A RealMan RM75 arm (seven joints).
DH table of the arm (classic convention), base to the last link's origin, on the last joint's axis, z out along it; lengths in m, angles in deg. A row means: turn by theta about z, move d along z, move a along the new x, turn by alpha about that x. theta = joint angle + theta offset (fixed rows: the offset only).
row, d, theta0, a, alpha
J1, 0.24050, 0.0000, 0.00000, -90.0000
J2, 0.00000, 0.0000, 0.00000, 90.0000
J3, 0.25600, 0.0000, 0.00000, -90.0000
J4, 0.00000, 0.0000, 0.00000, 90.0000
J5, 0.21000, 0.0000, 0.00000, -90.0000
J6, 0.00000, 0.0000, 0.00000, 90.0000
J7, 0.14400, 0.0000, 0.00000, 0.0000
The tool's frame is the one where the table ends.
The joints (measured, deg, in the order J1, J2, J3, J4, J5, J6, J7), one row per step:
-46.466 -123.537 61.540 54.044 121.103 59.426 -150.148
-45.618 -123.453 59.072 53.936 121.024 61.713 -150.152
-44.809 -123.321 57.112 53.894 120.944 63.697 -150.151
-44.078 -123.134 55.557 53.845 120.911 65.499 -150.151
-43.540 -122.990 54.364 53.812 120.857 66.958 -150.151
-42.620 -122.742 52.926 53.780 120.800 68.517 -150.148
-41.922 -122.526 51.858 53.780 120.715 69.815 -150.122
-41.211 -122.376 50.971 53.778 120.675 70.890 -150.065
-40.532 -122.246 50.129 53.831 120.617 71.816 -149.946
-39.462 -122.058 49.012 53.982 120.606 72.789 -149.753
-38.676 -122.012 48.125 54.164 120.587 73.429 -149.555
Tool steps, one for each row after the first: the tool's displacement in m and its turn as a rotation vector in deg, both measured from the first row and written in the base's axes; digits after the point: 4 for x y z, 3 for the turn. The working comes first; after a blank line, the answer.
Tool pose at each row, in the base's axes (x y z in m, rotation vector in deg; the steps are taken from these numbers as rounded here):
-0.1126 0.4366 -0.0231 -134.110 -79.878 -35.619
-0.1226 0.4338 -0.0179 -133.216 -82.978 -36.500
-0.1314 0.4308 -0.0133 -132.491 -85.494 -37.175
-0.1392 0.4277 -0.0094 -131.989 -87.581 -37.550
-0.1448 0.4251 -0.0065 -131.688 -89.168 -37.887
-0.1538 0.4217 -0.0022 -130.837 -91.180 -38.317
-0.1603 0.4188 0.0012 -130.316 -92.644 -38.649
-0.1666 0.4157 0.0038 -129.784 -93.951 -38.882
-0.1724 0.4130 0.0065 -129.235 -95.003 -39.196
-0.1814 0.4094 0.0107 -128.112 -96.268 -39.611
-0.1876 0.4067 0.0136 -127.232 -97.082 -40.086

-0.0100 -0.0028 0.0052 -0.819 -1.473 1.795
-0.0188 -0.0058 0.0098 -1.526 -2.654 3.235
-0.0266 -0.0089 0.0137 -2.239 -3.538 4.393
-0.0322 -0.0115 0.0166 -2.841 -4.265 5.212
-0.0412 -0.0149 0.0209 -3.288 -5.107 6.484
-0.0477 -0.0178 0.0243 -3.692 -5.756 7.346
-0.0540 -0.0209 0.0269 -4.025 -6.285 8.155
-0.0598 -0.0236 0.0296 -4.194 -6.777 8.845
-0.0688 -0.0272 0.0338 -4.081 -7.318 9.910
-0.0750 -0.0299 0.0367 -3.873 -7.783 10.640

